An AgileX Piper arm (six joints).
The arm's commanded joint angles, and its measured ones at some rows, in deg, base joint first. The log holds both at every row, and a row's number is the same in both.
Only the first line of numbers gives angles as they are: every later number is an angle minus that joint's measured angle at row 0.
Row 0, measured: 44.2, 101.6, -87.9, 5.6, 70.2, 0.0
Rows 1 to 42, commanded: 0.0, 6.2, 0.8, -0.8, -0.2, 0.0; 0.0, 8.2, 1.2, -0.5, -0.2, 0.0; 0.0, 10.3, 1.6, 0.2, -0.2, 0.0; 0.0, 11.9, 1.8, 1.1, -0.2, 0.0; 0.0, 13.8, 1.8, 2.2, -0.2, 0.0; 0.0, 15.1, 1.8, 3.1, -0.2, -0.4; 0.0, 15.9, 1.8, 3.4, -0.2, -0.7; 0.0, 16.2, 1.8, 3.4, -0.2, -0.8; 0.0, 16.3, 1.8, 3.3, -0.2, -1.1; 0.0, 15.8, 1.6, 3.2, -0.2, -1.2; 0.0, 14.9, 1.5, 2.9, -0.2, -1.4; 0.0, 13.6, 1.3, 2.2, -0.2, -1.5; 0.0, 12.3, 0.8, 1.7, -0.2, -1.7; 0.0, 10.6, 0.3, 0.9, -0.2, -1.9; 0.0, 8.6, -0.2, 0.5, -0.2, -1.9; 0.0, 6.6, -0.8, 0.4, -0.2, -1.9; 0.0, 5.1, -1.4, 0.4, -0.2, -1.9; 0.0, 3.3, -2.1, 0.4, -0.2, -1.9; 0.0, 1.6, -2.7, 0.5, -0.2, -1.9; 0.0, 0.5, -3.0, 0.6, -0.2, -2.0; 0.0, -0.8, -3.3, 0.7, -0.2, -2.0; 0.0, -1.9, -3.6, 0.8, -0.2, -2.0; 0.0, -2.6, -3.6, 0.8, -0.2, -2.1; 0.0, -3.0, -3.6, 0.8, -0.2, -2.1; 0.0, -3.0, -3.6, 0.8, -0.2, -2.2; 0.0, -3.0, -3.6, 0.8, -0.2, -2.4; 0.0, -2.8, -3.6, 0.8, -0.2, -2.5; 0.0, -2.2, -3.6, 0.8, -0.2, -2.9; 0.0, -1.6, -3.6, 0.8, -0.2, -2.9; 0.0, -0.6, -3.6, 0.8, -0.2, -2.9; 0.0, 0.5, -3.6, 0.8, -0.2, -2.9; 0.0, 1.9, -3.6, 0.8, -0.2, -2.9; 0.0, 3.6, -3.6, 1.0, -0.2, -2.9; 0.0, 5.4, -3.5, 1.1, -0.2, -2.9; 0.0, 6.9, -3.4, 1.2, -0.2, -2.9; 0.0, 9.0, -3.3, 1.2, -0.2, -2.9; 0.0, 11.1, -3.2, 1.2, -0.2, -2.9; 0.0, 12.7, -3.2, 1.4, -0.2, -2.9; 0.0, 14.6, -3.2, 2.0, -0.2, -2.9; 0.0, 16.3, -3.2, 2.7, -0.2, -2.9; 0.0, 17.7, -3.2, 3.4, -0.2, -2.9; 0.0, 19.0, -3.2, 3.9, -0.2, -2.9
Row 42, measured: 0.0, 13.9, -3.3, 1.8, 0.1, -2.3
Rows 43 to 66, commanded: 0.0, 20.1, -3.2, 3.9, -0.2, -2.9; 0.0, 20.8, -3.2, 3.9, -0.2, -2.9; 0.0, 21.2, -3.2, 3.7, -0.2, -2.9; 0.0, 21.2, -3.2, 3.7, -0.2, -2.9; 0.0, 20.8, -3.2, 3.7, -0.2, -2.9; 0.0, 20.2, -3.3, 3.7, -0.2, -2.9; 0.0, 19.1, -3.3, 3.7, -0.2, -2.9; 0.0, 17.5, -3.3, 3.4, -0.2, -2.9; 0.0, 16.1, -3.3, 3.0, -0.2, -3.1; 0.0, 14.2, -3.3, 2.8, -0.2, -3.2; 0.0, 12.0, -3.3, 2.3, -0.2, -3.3; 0.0, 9.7, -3.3, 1.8, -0.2, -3.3; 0.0, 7.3, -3.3, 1.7, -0.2, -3.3; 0.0, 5.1, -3.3, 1.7, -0.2, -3.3; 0.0, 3.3, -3.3, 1.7, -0.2, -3.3; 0.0, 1.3, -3.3, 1.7, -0.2, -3.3; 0.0, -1.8, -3.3, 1.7, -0.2, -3.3; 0.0, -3.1, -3.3, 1.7, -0.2, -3.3; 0.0, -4.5, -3.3, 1.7, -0.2, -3.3; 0.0, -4.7, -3.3, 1.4, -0.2, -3.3; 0.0, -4.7, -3.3, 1.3, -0.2, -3.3; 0.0, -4.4, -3.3, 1.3, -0.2, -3.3; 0.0, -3.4, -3.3, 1.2, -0.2, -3.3; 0.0, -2.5, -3.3, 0.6, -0.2, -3.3
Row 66, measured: 0.0, -4.4, -3.2, 1.9, -0.1, -2.8
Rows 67 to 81, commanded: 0.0, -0.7, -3.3, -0.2, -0.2, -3.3; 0.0, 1.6, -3.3, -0.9, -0.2, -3.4; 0.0, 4.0, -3.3, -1.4, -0.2, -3.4; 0.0, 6.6, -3.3, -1.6, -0.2, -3.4; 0.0, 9.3, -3.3, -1.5, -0.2, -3.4; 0.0, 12.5, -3.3, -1.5, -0.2, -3.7; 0.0, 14.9, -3.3, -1.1, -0.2, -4.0; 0.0, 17.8, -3.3, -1.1, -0.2, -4.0; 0.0, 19.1, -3.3, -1.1, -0.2, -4.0; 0.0, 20.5, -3.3, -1.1, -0.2, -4.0; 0.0, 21.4, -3.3, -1.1, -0.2, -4.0; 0.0, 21.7, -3.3, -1.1, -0.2, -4.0; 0.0, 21.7, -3.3, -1.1, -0.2, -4.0; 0.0, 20.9, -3.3, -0.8, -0.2, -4.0; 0.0, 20.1, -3.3, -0.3, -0.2, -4.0
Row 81, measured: 0.0, 21.8, -3.2, -1.0, 0.0, -3.4
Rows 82 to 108, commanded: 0.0, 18.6, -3.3, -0.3, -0.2, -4.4; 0.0, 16.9, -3.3, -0.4, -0.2, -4.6; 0.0, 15.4, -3.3, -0.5, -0.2, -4.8; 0.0, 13.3, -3.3, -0.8, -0.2, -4.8; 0.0, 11.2, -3.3, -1.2, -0.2, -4.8; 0.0, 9.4, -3.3, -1.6, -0.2, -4.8; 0.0, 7.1, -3.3, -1.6, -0.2, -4.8; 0.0, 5.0, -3.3, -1.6, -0.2, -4.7; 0.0, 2.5, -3.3, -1.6, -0.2, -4.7; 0.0, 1.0, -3.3, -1.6, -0.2, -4.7; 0.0, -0.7, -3.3, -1.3, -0.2, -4.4; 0.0, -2.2, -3.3, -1.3, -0.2, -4.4; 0.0, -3.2, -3.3, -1.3, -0.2, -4.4; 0.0, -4.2, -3.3, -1.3, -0.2, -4.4; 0.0, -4.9, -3.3, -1.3, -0.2, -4.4; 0.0, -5.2, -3.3, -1.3, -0.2, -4.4; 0.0, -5.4, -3.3, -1.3, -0.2, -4.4; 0.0, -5.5, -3.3, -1.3, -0.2, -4.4; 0.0, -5.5, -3.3, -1.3, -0.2, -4.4; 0.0, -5.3, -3.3, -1.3, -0.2, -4.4; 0.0, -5.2, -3.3, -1.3, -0.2, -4.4; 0.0, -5.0, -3.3, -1.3, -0.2, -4.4; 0.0, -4.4, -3.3, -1.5, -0.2, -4.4; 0.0, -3.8, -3.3, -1.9, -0.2, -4.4; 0.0, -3.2, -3.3, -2.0, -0.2, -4.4; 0.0, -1.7, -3.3, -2.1, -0.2, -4.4; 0.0, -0.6, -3.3, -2.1, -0.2, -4.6
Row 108, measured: 0.0, -3.9, -3.2, -1.2, -0.1, -4.1
